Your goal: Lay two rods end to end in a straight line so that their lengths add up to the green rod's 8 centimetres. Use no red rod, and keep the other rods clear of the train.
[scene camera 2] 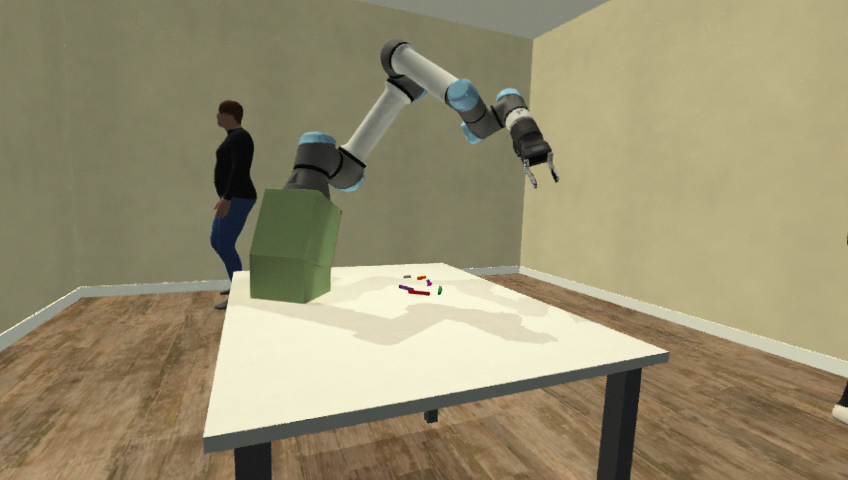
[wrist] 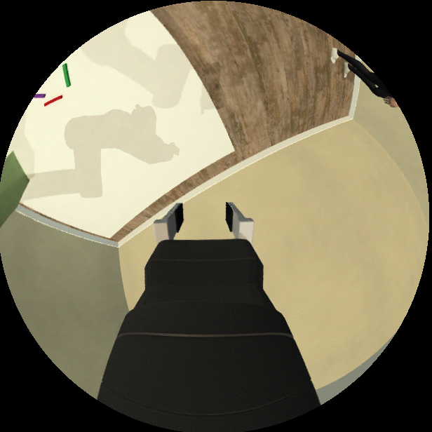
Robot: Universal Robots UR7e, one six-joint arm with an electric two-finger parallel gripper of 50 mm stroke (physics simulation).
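Places are measured from the arm's base along level axes (x ahead, y left, z up), in metres.
Pixels of known places: gripper, between the fingertips: [scene camera 2: 546, 182]; arm's base, origin of its link: [scene camera 2: 305, 200].
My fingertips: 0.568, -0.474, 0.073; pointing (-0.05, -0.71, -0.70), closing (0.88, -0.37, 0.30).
Ahead of a thing's pixels: the offset from my fingertips to its middle, as dx, dy, dz. Level surfaces: height alone.
My gripper [scene camera 2: 545, 180] [wrist: 204, 211] is open and empty, high above the table and to the right of the rods in the scene view. A green rod @[-0.143, +0.343, -0.359] [scene camera 2: 439, 290] [wrist: 66, 75] lies on the table. A red rod @[-0.223, +0.327, -0.359] [scene camera 2: 419, 292] [wrist: 53, 100] lies between it and a purple rod @[-0.245, +0.397, -0.359] [scene camera 2: 405, 287] [wrist: 40, 95]. The purple rod is cut off by the edge of the wrist view. In the scene view an orange rod @[-0.137, +0.544, -0.359] [scene camera 2: 421, 277], a grey piece @[-0.186, +0.573, -0.359] [scene camera 2: 407, 276] and a small magenta piece @[-0.145, +0.437, -0.359] [scene camera 2: 429, 283] with a bluish piece beside it lie farther back. Their lengths are too small to judge.
The white table @[dz -0.364] [scene camera 2: 309, 368] [wrist: 125, 200] carries the green robot pedestal [scene camera 2: 279, 243] [wrist: 11, 187] at its left in the scene view. A person [scene camera 2: 235, 160] stands behind the table at the left. Another person [wrist: 367, 77] shows at the upper right of the wrist view.
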